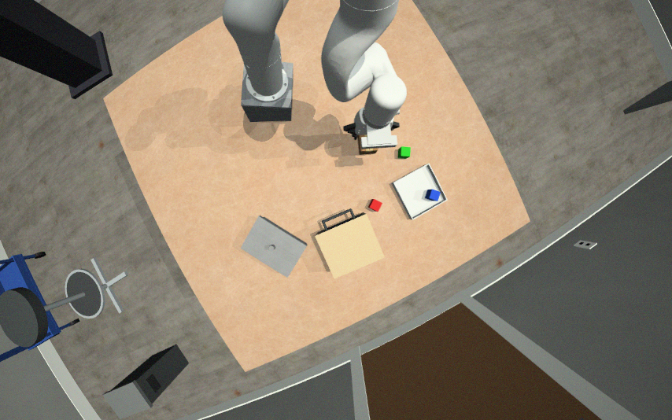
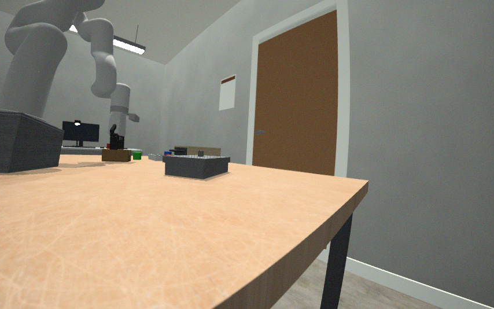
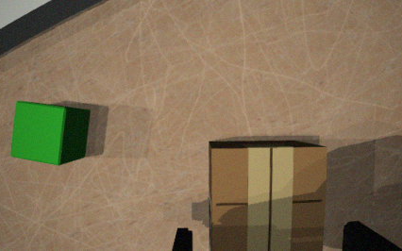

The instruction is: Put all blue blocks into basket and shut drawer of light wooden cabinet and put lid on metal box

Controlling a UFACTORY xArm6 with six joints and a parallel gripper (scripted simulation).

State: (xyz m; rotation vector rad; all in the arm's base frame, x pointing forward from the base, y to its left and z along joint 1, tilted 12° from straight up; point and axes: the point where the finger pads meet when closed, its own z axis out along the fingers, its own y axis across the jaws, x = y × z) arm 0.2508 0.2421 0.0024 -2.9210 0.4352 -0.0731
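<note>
My gripper is now 30 mm above the small brown box. Round my hand: light wooden cabinet (310 mm ahead, 190 mm to the right, 20 mm below); white basket (240 mm ahead, 110 mm to the left, 50 mm below); red block (230 mm ahead, 60 mm to the right, 50 mm below).
</note>
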